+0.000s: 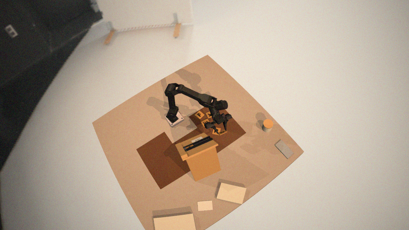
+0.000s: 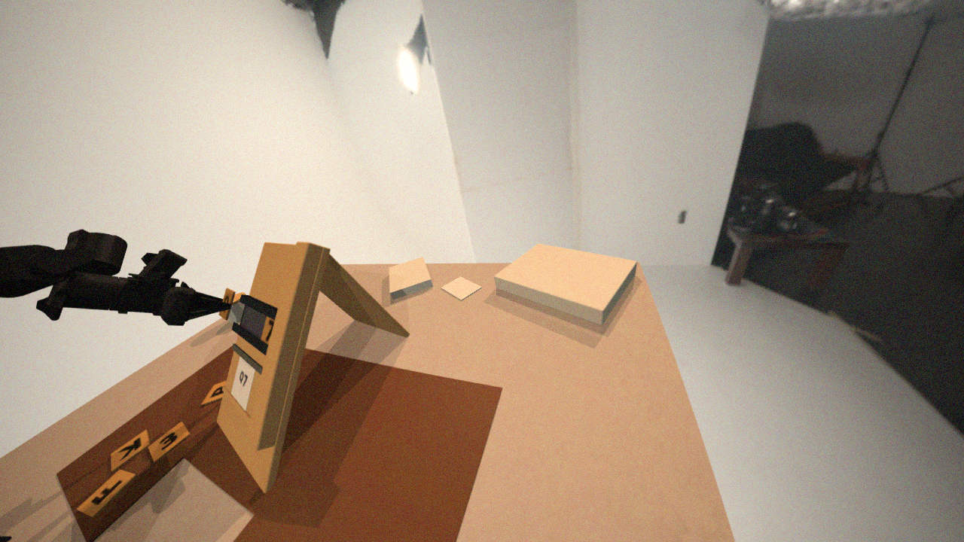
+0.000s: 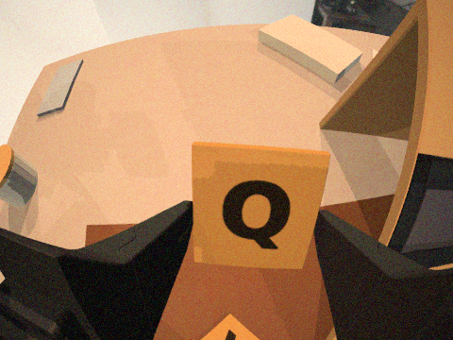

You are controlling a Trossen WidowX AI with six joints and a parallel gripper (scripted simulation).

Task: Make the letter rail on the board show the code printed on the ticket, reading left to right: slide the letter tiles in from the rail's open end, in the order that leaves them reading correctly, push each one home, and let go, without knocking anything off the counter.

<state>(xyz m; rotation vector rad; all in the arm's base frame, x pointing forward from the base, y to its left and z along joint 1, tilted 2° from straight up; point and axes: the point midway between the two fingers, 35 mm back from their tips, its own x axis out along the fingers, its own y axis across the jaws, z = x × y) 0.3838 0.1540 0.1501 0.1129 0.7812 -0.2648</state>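
The white ticket is 110 mm behind my gripper tip, 140 mm to the right of it and 80 mm below it. Round my gripper tip: large box (300 mm ahead, 680 mm to the right, 150 mm below); then small card (280 mm ahead, 410 mm to the right, 160 mm below); then grey block (380 mm ahead, 310 mm to the left, 160 mm below).
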